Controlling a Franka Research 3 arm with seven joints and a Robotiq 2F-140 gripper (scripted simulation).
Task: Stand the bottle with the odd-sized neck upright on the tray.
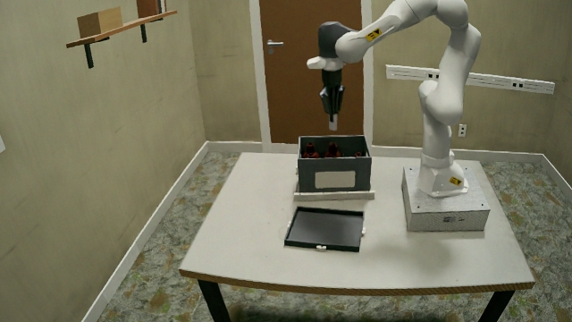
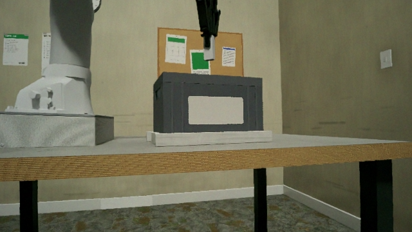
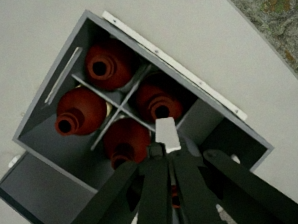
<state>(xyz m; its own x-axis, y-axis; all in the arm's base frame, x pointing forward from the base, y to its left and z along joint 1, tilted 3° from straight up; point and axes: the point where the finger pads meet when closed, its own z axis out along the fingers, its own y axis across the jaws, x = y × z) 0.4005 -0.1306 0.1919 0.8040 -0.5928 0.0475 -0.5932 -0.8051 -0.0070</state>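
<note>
Right now the dark grey crate is 17 cm below my hand, 4 cm to the left of it and 1 cm behind it. Round my hand: dark tray 33 cm to the left, 25 cm below, 1 cm behind.
</note>
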